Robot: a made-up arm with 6 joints.
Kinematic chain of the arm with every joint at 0, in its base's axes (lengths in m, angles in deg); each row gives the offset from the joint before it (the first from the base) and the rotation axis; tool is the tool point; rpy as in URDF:
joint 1: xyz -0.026 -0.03 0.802 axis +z
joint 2: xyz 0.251 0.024 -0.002 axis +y
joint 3: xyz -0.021 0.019 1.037 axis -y
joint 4: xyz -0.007 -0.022 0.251 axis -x
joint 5: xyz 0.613 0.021 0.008 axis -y
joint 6: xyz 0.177 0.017 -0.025 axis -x
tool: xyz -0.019 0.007 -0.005 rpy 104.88 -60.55 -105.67
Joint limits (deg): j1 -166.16..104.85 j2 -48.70..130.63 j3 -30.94..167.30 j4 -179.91..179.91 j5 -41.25..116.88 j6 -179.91..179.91
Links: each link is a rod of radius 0.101 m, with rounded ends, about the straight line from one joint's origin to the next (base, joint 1, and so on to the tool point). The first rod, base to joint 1, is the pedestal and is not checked.
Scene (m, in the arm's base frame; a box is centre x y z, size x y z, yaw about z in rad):
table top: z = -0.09
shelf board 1: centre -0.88 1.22 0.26 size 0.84 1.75 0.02 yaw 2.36
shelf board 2: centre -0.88 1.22 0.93 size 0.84 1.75 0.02 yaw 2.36
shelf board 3: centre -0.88 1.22 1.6 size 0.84 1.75 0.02 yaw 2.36
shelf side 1: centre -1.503 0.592 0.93 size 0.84 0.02 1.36 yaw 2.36
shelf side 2: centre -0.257 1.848 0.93 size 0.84 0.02 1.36 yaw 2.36
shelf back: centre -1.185 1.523 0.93 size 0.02 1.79 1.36 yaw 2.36
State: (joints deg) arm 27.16 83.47 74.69 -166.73 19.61 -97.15
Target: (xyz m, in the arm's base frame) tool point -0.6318 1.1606 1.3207
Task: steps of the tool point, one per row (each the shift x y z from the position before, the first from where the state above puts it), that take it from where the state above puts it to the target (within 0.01 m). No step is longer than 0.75 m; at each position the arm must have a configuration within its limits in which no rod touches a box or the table.
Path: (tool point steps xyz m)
1: -0.0122 -0.4697 0.5630
2: -0.3060 -0.4229 0.4629
3: -0.5139 -0.2409 0.2997
4: -0.5738 0.0050 0.1015
5: -0.4772 0.2214 -0.0978
6: -0.2737 0.3322 -0.2648
7: -0.0449 0.3058 -0.3727
8: 0.1265 0.1669 -0.4085
9: -0.1197 0.1645 0.0155
10: -0.1293 0.1269 0.0002
11: -0.1316 0.0862 -0.0157

